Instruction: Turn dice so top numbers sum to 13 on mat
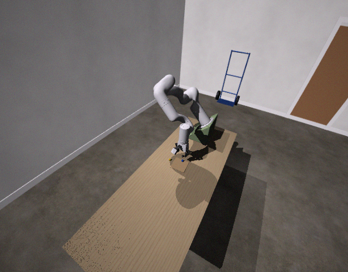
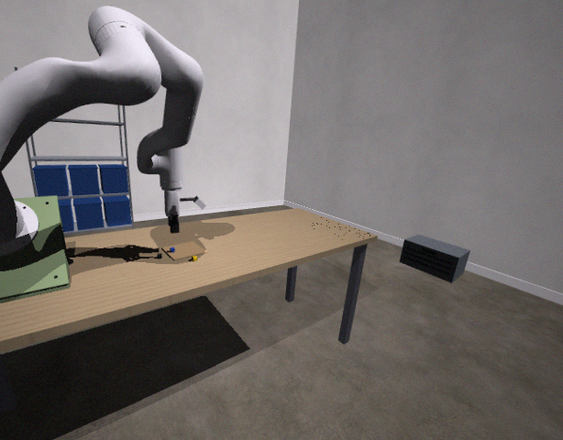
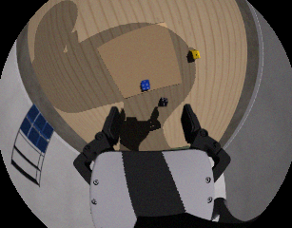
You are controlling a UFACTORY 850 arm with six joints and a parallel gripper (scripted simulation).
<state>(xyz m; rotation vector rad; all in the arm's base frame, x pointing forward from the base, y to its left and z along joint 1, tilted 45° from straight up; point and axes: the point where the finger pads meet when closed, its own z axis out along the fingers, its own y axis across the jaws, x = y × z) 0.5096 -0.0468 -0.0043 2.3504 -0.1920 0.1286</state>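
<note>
The yellow die is 5 cm ahead of my hand, 10 cm to the right of it and 11 cm below it. Round my hand: black die (6 cm behind, 2 cm to the right, 11 cm below); then blue die (1 cm behind, 1 cm to the left, 10 cm below); then tan mat (4 cm ahead, 1 cm to the left, 11 cm below).
</note>
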